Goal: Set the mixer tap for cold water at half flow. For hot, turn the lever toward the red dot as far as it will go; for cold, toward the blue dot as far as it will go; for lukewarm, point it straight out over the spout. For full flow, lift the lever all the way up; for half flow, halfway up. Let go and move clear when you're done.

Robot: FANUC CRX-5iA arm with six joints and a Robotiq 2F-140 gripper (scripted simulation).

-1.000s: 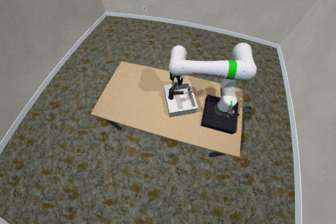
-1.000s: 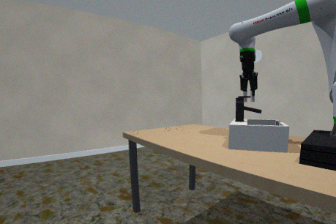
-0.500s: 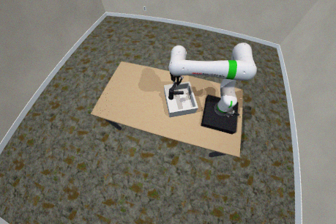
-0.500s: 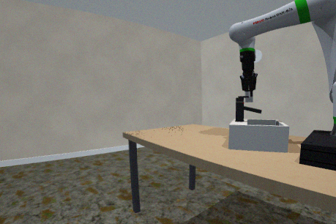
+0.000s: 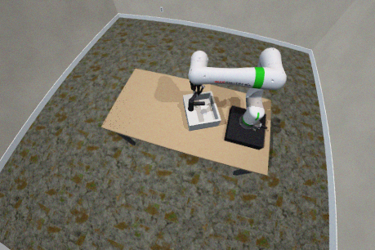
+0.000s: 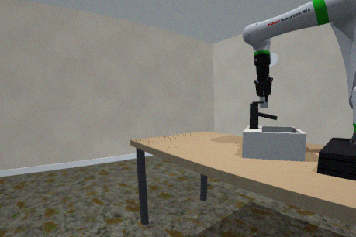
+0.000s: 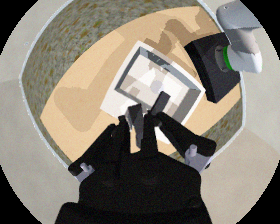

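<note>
Now: the lever 30 mm to the left of my hand. Also, from my hand: black mixer tap (50 mm to the left, 50 mm below); white basin (230 mm below, 80 mm behind).
</note>
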